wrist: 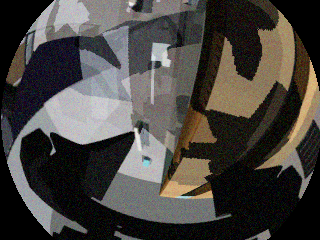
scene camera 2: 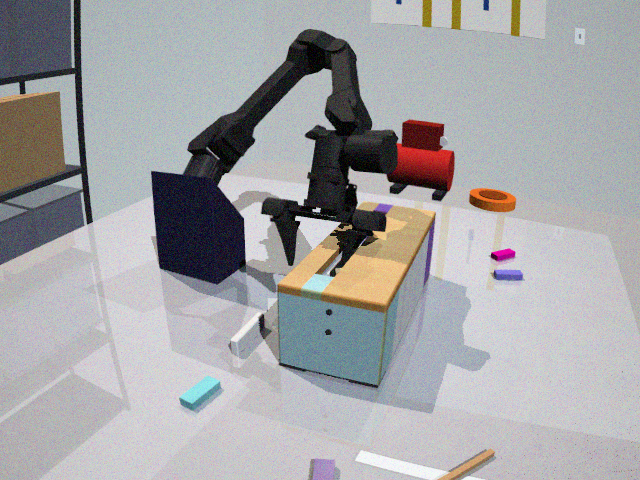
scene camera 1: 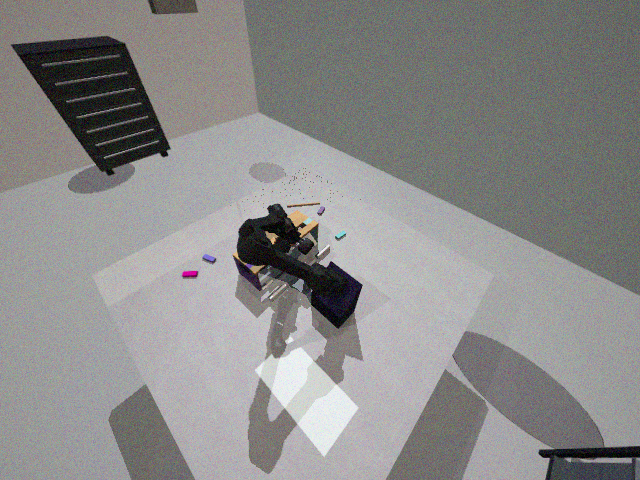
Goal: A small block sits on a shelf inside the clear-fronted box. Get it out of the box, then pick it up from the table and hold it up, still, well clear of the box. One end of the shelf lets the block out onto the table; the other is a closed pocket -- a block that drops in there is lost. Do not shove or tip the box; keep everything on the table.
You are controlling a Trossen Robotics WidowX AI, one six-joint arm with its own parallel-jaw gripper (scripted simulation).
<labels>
box: wrist; scene camera 2; scene camera 1 261, 277
same spot on box: (wrist: 240, 98) = (scene camera 2: 340, 229)
</labels>
